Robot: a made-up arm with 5 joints.
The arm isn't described. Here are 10 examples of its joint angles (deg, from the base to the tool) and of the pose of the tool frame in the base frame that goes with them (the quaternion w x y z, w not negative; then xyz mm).
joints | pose
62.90 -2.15 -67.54 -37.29 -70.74 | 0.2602 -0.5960 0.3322 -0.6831 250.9 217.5 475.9
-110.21 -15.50 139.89 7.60 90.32 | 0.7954 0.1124 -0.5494 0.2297 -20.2 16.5 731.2
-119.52 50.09 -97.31 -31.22 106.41 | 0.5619 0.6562 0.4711 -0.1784 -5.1 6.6 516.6
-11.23 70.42 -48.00 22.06 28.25 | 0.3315 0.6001 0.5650 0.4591 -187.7 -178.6 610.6
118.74 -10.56 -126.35 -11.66 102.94 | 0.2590 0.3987 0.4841 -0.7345 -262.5 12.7 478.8
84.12 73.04 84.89 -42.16 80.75 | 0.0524 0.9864 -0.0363 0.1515 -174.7 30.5 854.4
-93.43 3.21 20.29 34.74 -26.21 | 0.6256 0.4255 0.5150 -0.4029 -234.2 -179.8 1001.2
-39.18 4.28 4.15 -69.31 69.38 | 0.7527 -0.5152 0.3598 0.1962 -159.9 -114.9 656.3
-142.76 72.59 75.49 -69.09 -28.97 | 0.5032 0.8051 0.3128 0.0279 -428.6 -442.1 617.3
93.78 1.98 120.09 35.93 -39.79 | 0.7770 -0.3502 -0.5180 0.0738 -565.9 -157.6 499.7
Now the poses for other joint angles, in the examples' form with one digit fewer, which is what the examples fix.
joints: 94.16 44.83 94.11 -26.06 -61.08
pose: 0.333 -0.615 -0.123 0.704 -504 -134 1074
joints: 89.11 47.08 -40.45 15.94 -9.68
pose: 0.357 0.013 0.312 0.881 131 -122 745
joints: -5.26 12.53 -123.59 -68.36 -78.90
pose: 0.195 -0.509 0.838 0.030 85 382 410
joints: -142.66 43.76 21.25 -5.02 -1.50
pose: 0.261 0.709 0.550 -0.356 -291 -256 888
